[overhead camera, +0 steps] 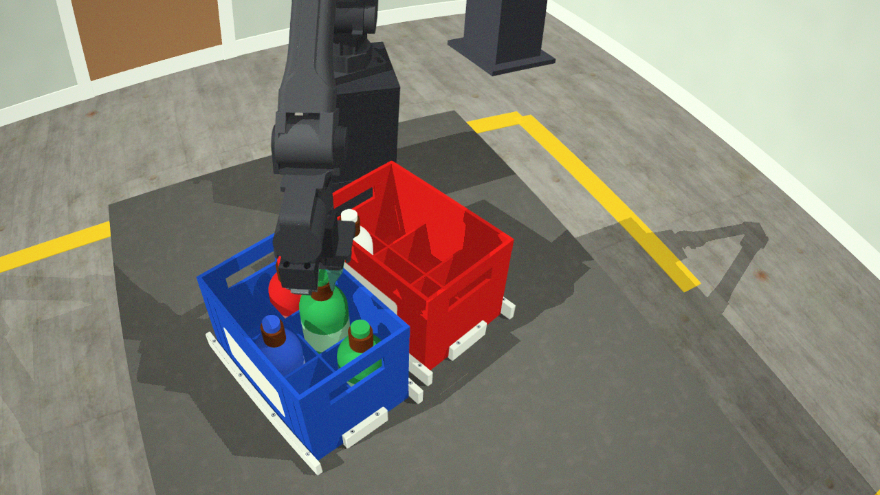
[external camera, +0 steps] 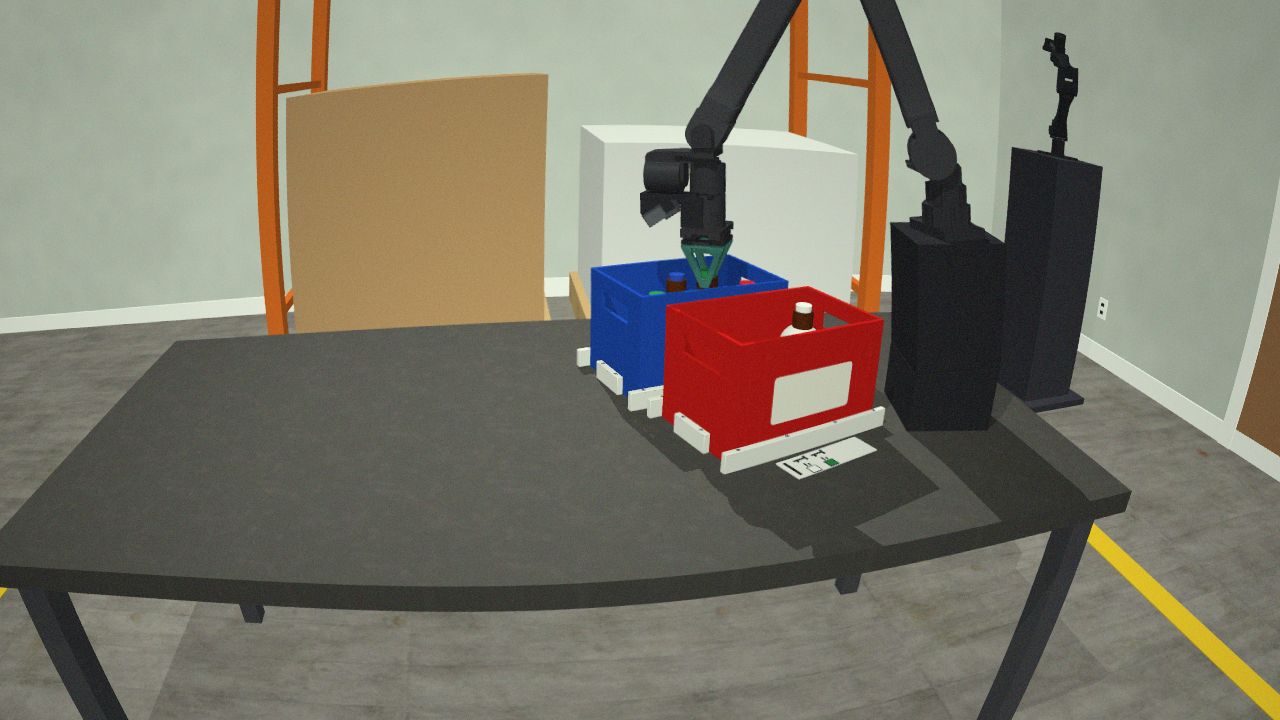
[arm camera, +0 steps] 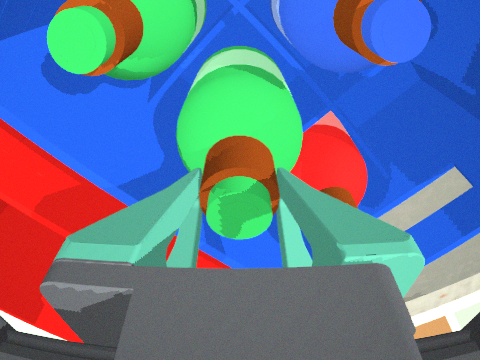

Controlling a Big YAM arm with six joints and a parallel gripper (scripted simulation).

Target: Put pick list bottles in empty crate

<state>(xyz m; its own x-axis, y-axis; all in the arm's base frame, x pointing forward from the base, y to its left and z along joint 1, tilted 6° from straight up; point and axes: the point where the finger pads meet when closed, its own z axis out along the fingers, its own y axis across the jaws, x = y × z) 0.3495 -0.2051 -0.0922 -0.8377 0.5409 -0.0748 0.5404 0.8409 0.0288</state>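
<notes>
My hand is 6 cm above the green bottle. Also, from my hand: blue crate: 1 cm ahead, 5 cm to the right, 9 cm below; then red bottle: 8 cm behind, 2 cm to the right, 9 cm below; then blue bottle: 2 cm ahead, 9 cm to the right, 9 cm below.
</notes>
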